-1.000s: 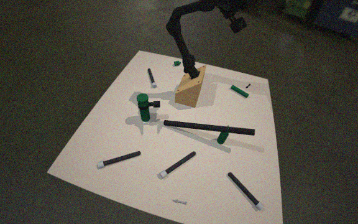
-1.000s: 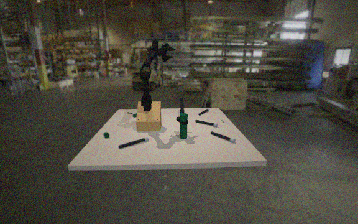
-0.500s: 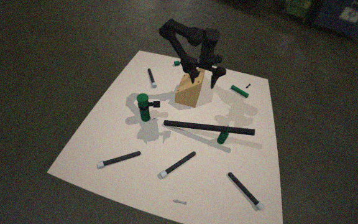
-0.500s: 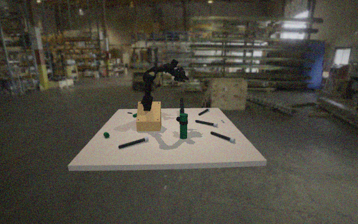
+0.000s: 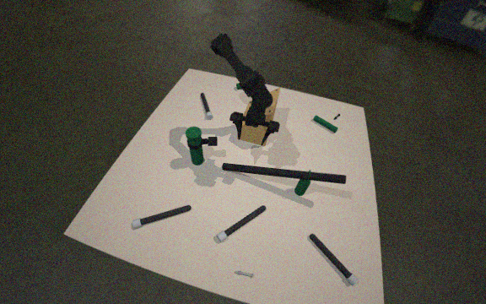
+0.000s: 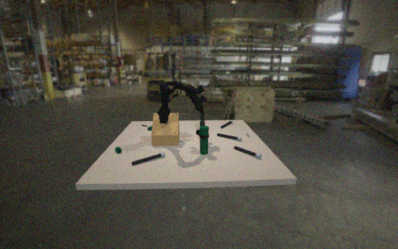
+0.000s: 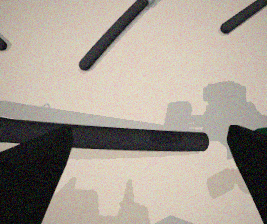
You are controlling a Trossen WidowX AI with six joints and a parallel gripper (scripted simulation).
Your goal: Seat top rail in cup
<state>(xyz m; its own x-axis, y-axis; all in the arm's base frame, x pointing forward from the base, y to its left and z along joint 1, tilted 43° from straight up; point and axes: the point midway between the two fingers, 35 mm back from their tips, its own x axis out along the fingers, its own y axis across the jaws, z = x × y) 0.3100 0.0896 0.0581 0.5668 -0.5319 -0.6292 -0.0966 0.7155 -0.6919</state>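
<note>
My gripper tip is now 190 mm to the left of the dark rail-end cup, 110 mm above it and 20 mm past it. Round my gripper tip: small bolt 410 mm ahead, 240 mm below, 150 mm to the left; small green post 270 mm to the left, 140 mm below, 20 mm behind.
</note>
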